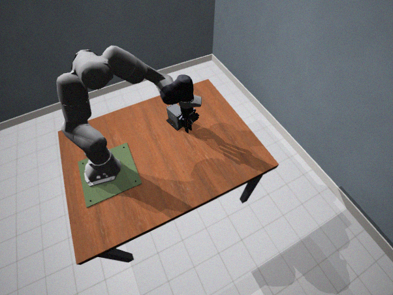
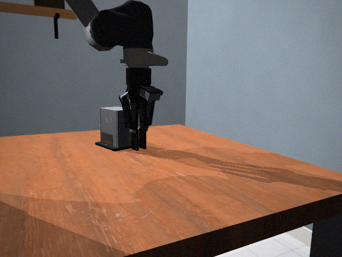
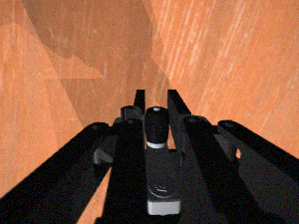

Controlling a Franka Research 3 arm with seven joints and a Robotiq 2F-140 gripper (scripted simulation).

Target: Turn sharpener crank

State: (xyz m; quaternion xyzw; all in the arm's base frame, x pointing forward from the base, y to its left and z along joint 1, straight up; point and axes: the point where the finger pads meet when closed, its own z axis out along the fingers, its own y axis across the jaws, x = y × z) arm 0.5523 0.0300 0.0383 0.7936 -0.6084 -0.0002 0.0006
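Now: hand 2 cm to the right of the knob and 1 cm above it. Also, from my hand: crank 2 cm to the left, 1 cm behind.
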